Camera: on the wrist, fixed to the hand. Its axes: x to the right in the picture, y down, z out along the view.
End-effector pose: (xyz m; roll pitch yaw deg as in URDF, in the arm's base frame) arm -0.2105 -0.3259 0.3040 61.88 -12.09 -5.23
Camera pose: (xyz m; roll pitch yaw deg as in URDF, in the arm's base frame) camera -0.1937 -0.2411 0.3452 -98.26 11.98 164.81
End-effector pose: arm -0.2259 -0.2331 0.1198 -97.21 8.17 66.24
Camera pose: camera -0.1618 -0.2528 0.0514 61.89 -4.66 -104.61
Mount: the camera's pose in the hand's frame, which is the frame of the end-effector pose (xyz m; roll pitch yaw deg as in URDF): 0.0174 0.0744 -0.0577 -34.64 8.61 175.43
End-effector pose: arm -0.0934 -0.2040 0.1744 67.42 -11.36 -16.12
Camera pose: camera -0.0631 -0.1276 0.2235 -103.57 10.32 154.02
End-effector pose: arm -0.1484 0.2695 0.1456 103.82 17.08 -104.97
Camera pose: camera -0.1223 0.2191 0.2227 -135.37 -23.38 67.11
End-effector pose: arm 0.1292 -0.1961 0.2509 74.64 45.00 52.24
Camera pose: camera 0.1016 -0.1087 0.2785 -99.03 -46.27 -141.59
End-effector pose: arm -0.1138 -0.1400 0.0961 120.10 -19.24 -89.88
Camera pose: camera -0.1012 -0.1257 0.1899 -155.77 10.93 84.86
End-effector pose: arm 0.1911 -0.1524 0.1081 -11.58 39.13 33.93
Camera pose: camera 0.1307 -0.1192 0.0417 -20.95 -29.73 -149.18
